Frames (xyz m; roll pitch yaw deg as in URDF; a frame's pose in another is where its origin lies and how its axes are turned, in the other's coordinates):
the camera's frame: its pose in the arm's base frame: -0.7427 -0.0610 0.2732 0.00 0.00 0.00
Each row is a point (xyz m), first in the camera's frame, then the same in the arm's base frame.
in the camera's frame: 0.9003 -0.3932 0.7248
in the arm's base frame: 0.1576 -0.4542 0.9980
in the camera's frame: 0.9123 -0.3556 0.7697
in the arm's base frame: 0.1696 -0.4166 1.0429
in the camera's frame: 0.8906 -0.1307 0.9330
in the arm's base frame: 0.1479 -0.1917 1.2062
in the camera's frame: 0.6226 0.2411 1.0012
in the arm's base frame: -0.1201 0.1801 1.2744
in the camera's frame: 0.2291 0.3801 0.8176
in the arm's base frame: -0.5136 0.3191 1.0908
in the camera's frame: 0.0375 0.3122 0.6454
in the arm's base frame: -0.7052 0.2512 0.9186
